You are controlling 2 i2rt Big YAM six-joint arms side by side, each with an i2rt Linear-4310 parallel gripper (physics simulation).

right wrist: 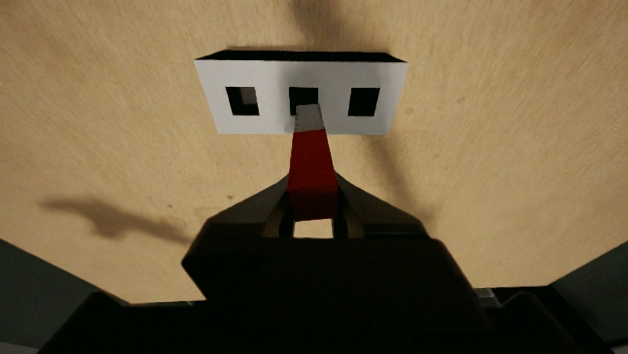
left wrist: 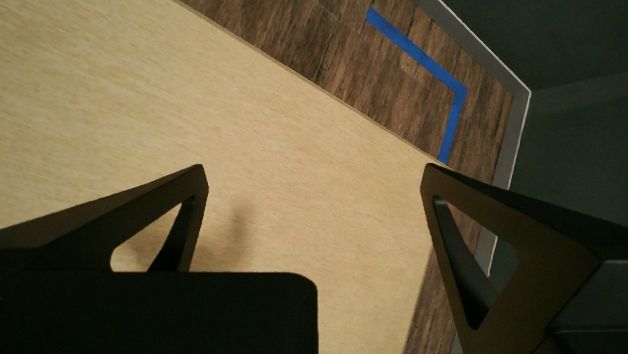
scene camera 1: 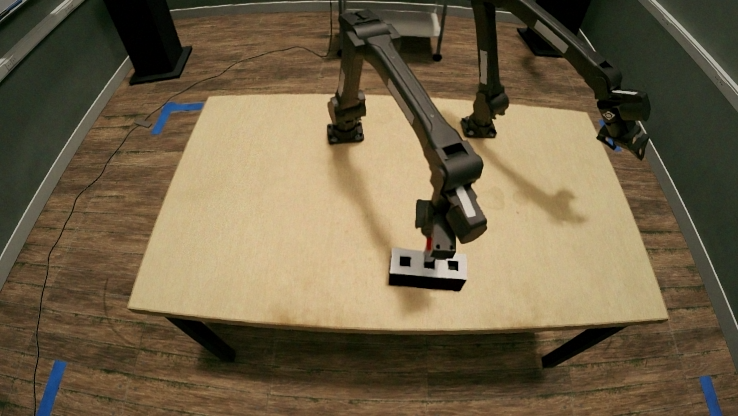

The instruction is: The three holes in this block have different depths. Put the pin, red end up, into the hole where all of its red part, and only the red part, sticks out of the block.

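Pixels of known places: left gripper, between the fingertips: [left wrist: 314, 175] [scene camera 1: 628, 153]; right gripper, between the fingertips: [right wrist: 313, 177]; left arm's base, origin of its link: [scene camera 1: 478, 129]; right arm's base, origin of its link: [scene camera 1: 345, 134].
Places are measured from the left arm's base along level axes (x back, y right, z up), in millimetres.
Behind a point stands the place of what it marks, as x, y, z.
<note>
The pale-topped block [scene camera 1: 441, 267] {-571, 227, 75} [right wrist: 334, 102] {-555, 287, 75} with three square holes lies near the table's front edge. In the right wrist view, its left hole [right wrist: 243, 101] shows a grey floor; the middle hole [right wrist: 303, 95] and right hole [right wrist: 364, 102] look dark. The pin [scene camera 1: 428, 243] {-557, 273, 172} [right wrist: 312, 162] {-563, 264, 187} is roughly upright, red end up. Its grey lower end appears just above the block, overlapping the near side of the middle hole; the exact gap is unclear. My right gripper [scene camera 1: 430, 246] {-537, 262, 168} [right wrist: 313, 177] {-537, 262, 168} is shut on the pin's red part. My left gripper [scene camera 1: 623, 146] {-338, -328, 253} [left wrist: 314, 175] {-338, -328, 253} is open and empty, far from the block.
The wooden table [scene camera 1: 258, 217] {-367, 721, 0} [left wrist: 300, 130] {-429, -421, 0} bears both arm bases, the right arm's base [scene camera 1: 345, 133] {-72, 469, 43} and the left arm's base [scene camera 1: 478, 127] {-39, 18, 45}, at its back. The left gripper hangs by the table's right edge in scene camera 1. A cart stands behind the table.
</note>
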